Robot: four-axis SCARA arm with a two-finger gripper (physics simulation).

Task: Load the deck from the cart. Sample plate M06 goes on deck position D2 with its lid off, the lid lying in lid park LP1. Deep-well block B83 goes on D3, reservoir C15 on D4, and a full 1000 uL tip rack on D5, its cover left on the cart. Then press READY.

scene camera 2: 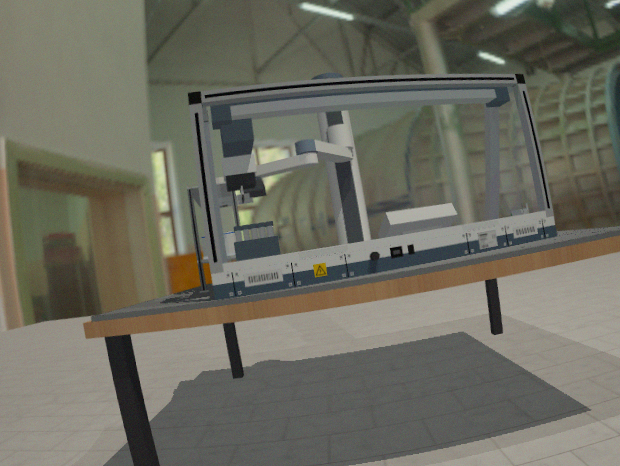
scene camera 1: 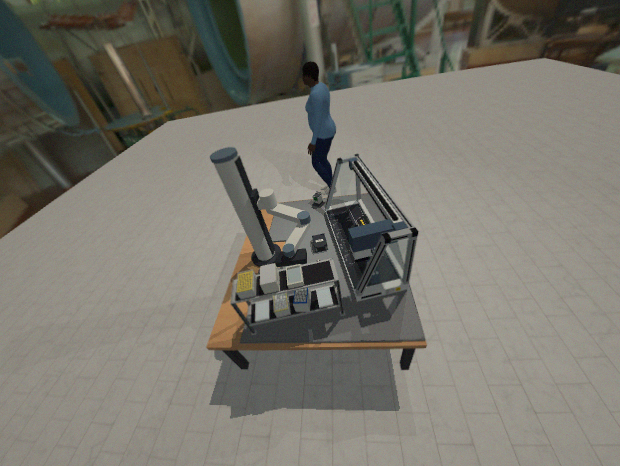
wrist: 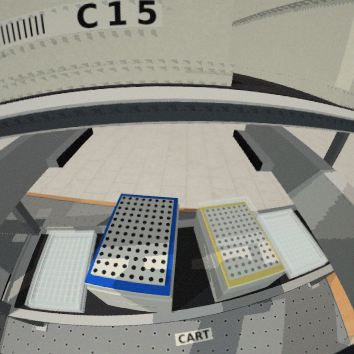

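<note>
My gripper [scene camera 1: 295, 257] [wrist: 161, 118] is open and empty, at the cart's upper shelf; its fingers stand apart below the shelf edge in the wrist view. Reservoir C15 [scene camera 1: 294, 275] [wrist: 200, 45] stands on that shelf, its label facing the wrist camera. A pale block stack [scene camera 1: 268, 278] stands beside it; its label does not show. A yellow tip rack [scene camera 1: 245, 283] is at the shelf's end. Below are a blue-rimmed rack [scene camera 1: 300, 296] [wrist: 134, 240], a covered yellow-rimmed rack [scene camera 1: 281, 303] [wrist: 242, 242] and two pale plates [scene camera 1: 324, 297] [wrist: 62, 270] [scene camera 1: 261, 310] [wrist: 294, 242]. M06 cannot be read.
The framed deck machine [scene camera 1: 373, 182] [scene camera 2: 360, 85] stands right of the arm column [scene camera 1: 239, 205], with a blue-grey head [scene camera 1: 370, 235] [scene camera 2: 237, 135] over its deck. A dark box [scene camera 1: 318, 242] lies between arm and deck. A small device with a green spot [scene camera 1: 317, 198] is at the back. A person [scene camera 1: 320, 112] stands behind the table.
</note>
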